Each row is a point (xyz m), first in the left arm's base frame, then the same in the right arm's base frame.
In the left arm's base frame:
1: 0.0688 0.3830 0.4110
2: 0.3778 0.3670 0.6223
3: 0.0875 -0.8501 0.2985
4: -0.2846 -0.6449 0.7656
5: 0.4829 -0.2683 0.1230
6: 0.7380 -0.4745 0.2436
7: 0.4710 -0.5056 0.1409
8: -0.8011 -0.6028 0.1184
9: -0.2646 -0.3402 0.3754
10: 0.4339 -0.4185 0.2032
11: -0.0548 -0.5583 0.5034
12: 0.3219 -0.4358 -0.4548
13: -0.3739 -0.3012 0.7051
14: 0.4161 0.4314 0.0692
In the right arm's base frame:
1: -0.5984 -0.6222 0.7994
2: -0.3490 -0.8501 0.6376
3: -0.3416 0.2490 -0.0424
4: -0.8417 -0.1065 -0.1916
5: -0.0227 -0.1170 0.4962
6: 0.2290 -0.1424 0.2551
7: 0.0027 0.0272 0.3082
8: -1.1930 0.4724 0.2869
9: -0.7845 -0.0335 0.2951
10: -0.0624 -0.0624 0.3323
11: -0.5758 -0.0434 0.0415
12: -0.0137 0.4459 0.7624
13: -0.9725 -0.2602 0.1068
14: -0.1949 -0.5120 1.0540

